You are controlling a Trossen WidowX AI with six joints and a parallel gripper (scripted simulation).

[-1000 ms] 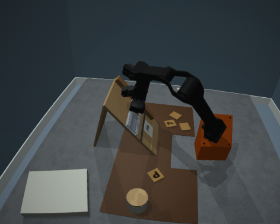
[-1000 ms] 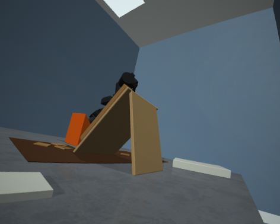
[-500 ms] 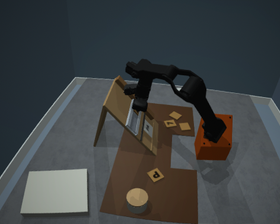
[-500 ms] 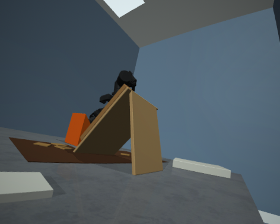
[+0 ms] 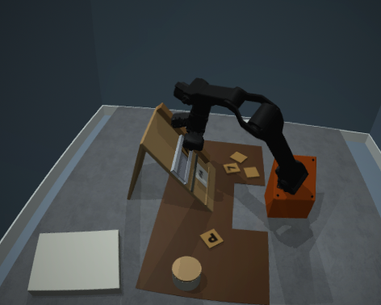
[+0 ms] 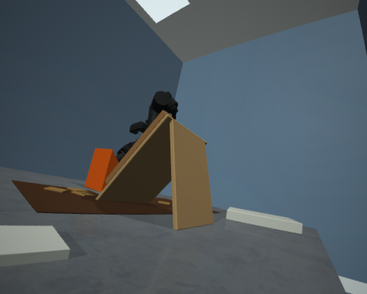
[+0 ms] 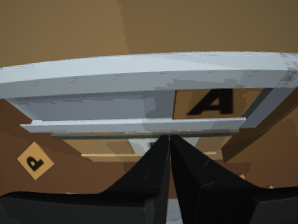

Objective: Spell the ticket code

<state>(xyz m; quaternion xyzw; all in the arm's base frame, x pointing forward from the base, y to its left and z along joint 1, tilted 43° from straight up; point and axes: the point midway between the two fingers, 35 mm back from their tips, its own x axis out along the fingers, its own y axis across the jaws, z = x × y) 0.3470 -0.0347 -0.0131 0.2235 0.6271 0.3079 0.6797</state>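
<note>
Now: the tile marked p 22 cm to the left of my gripper tip, 17 cm below it and 13 cm behind it. The rest, counted from my gripper tip: brown mat (17 cm below, 14 cm behind, 5 cm to the left); then white slab (45 cm to the left, 24 cm ahead, 15 cm below); then white ticket (10 cm below, 4 cm behind).
</note>
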